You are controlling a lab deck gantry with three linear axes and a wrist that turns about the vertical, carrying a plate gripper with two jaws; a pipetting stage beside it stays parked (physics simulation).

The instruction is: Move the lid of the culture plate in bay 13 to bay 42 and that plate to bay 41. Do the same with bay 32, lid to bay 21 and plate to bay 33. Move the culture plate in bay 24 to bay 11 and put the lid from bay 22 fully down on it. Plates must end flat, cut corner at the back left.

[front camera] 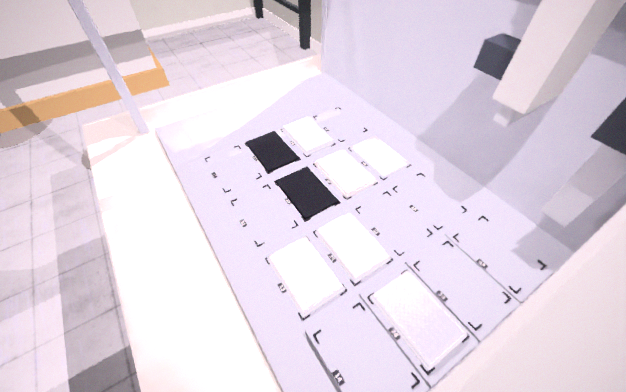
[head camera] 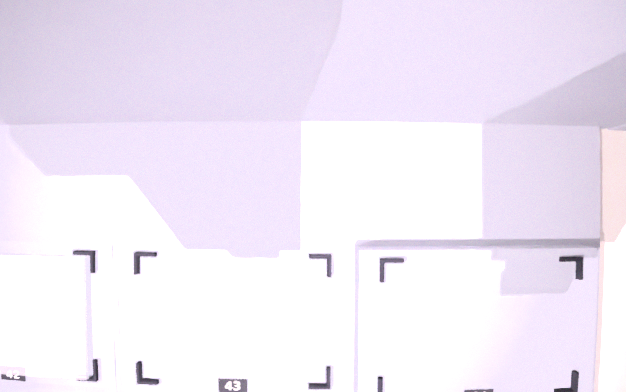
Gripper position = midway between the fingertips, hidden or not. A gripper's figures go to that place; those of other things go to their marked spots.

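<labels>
Pale lid (front camera: pixel 382 159), black lid (front camera: pixel 308 194): their marked spots 21 cm apart. Gripper (front camera: pixel 572 201): 58 cm from the lens. Black lid: 64 cm from the lens. Pale lid: 73 cm from the lens.
</labels>
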